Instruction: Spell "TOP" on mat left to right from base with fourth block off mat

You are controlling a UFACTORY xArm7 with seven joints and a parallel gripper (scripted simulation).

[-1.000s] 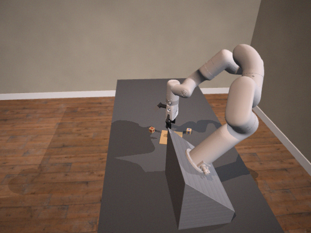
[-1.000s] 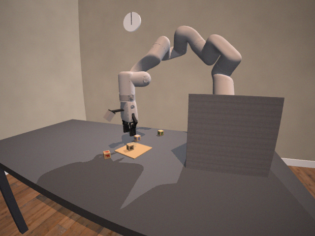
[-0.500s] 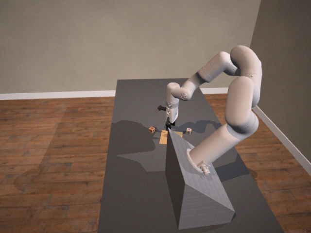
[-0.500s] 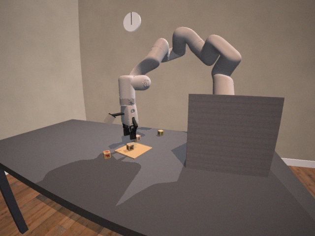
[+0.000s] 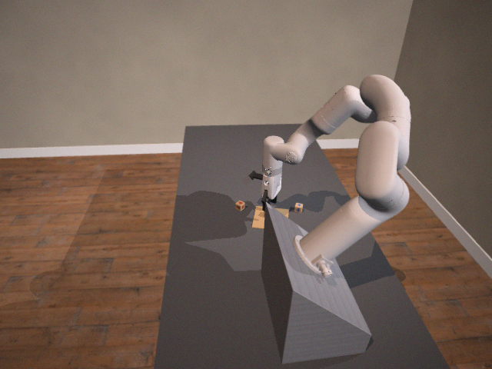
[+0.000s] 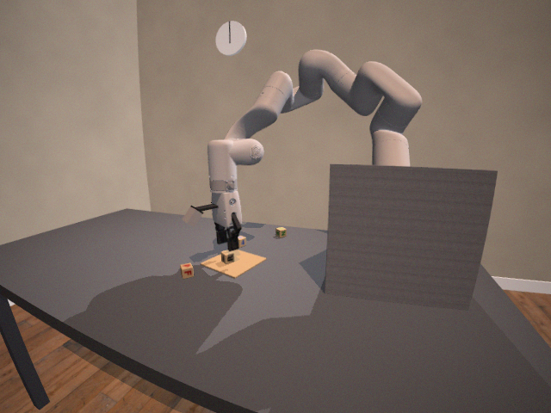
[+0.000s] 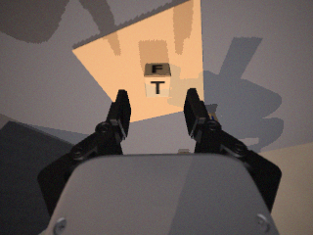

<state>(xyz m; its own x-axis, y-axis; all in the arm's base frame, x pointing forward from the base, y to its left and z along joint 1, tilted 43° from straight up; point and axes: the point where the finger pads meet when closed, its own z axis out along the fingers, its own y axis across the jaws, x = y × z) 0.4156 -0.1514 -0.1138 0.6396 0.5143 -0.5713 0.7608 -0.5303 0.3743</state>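
Right now my hand is 70 mm above the tan mat and 10 mm past it. Round my hand: blue-lettered block 130 mm to the right, 50 mm below, 10 mm ahead.
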